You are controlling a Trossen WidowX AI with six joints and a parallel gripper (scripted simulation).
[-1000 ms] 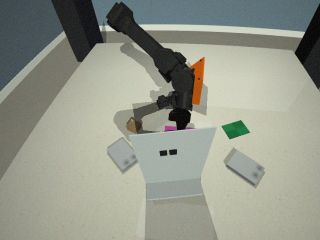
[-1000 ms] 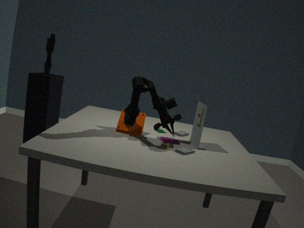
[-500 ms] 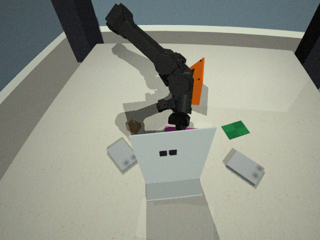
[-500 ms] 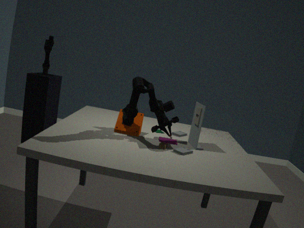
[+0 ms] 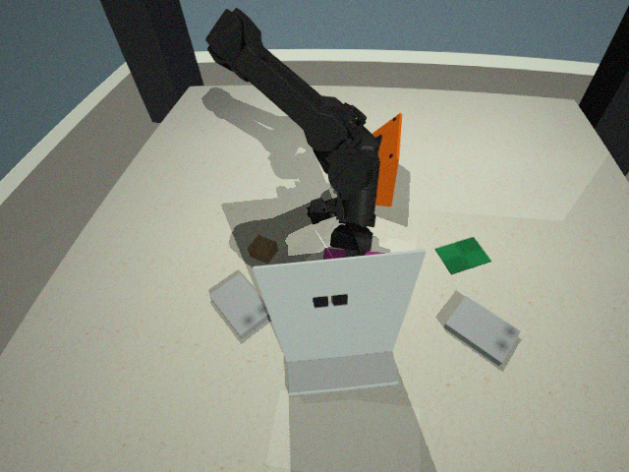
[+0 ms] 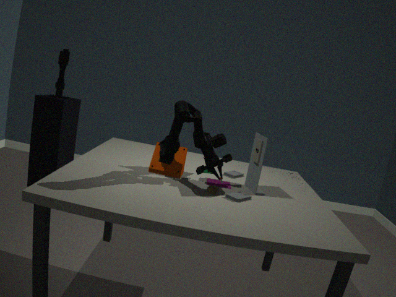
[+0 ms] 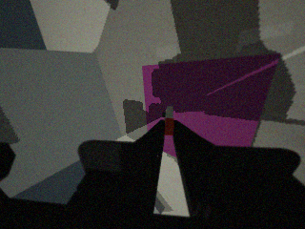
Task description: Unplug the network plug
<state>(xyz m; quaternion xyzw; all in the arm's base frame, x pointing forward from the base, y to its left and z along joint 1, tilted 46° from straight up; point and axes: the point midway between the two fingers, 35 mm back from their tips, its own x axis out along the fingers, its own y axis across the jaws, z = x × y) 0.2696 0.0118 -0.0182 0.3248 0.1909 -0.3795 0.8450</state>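
Right now the magenta square is 10 mm behind my gripper tip and 20 mm below it. Round my gripper tip: network plug right at my gripper tip; then socket panel 160 mm ahead, 10 mm to the left, 100 mm above.
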